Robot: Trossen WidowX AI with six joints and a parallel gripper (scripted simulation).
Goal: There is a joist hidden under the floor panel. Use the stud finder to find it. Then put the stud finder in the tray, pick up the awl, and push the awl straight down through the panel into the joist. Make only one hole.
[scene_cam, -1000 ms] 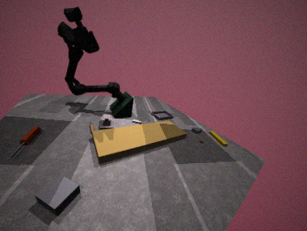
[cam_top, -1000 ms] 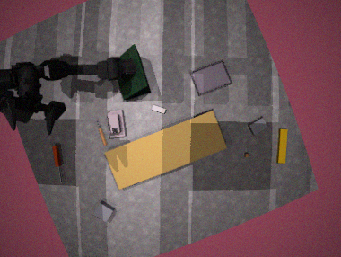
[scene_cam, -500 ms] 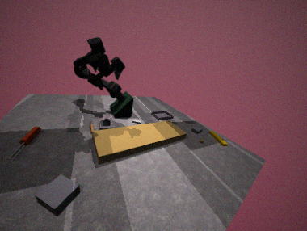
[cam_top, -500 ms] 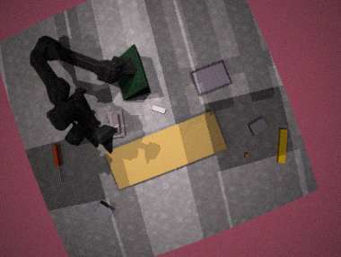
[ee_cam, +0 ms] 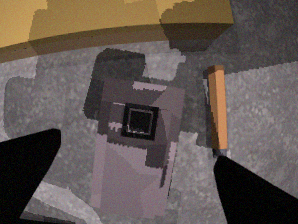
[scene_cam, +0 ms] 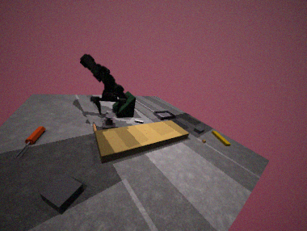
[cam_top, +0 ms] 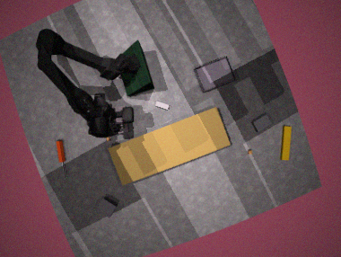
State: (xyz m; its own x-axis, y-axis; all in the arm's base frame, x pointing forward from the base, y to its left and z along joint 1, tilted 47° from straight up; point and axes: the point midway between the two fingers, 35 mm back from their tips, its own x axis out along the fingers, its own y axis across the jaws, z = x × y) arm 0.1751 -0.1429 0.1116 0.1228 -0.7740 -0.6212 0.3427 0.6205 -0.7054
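Now: gripper tip 4 cm above the stud finder. From my gripper tip the other things lie so: orange-handled screwdriver (5 cm ahead, 34 cm to the right, 7 cm below); orange awl (2 cm behind, 8 cm to the right, 7 cm below); white piece (1 cm ahead, 21 cm to the left, 7 cm below).
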